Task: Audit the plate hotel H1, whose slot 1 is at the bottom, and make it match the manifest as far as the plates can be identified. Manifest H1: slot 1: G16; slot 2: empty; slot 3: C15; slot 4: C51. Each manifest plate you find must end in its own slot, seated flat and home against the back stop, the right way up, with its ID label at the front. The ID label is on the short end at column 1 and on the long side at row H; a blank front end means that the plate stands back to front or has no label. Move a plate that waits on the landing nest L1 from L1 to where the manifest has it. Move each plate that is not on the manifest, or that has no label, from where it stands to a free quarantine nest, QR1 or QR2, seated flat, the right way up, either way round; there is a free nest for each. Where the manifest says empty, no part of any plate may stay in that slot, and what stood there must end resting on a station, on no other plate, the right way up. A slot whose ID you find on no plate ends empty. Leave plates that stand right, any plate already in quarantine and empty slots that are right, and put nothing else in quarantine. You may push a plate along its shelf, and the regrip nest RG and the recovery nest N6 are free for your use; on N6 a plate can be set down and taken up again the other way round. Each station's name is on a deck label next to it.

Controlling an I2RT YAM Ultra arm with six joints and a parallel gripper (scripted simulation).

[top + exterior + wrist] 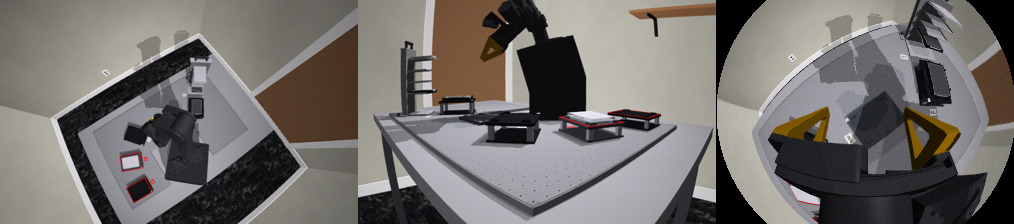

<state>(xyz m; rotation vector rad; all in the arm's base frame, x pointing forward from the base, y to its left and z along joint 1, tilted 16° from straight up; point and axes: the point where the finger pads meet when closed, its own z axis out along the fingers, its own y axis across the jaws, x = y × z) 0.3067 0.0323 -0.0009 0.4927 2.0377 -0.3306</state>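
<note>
Now: hand 290 mm to the left of the pinned nest and 170 mm above it. From my hand the other things lie so: red-rimmed quarantine nest (150 mm behind, 360 mm to the left, 190 mm below); H1 deck label (160 mm ahead, 270 mm to the right, 230 mm below); grey plate hotel H1 (230 mm ahead, 420 mm to the right, 70 mm below).
</note>
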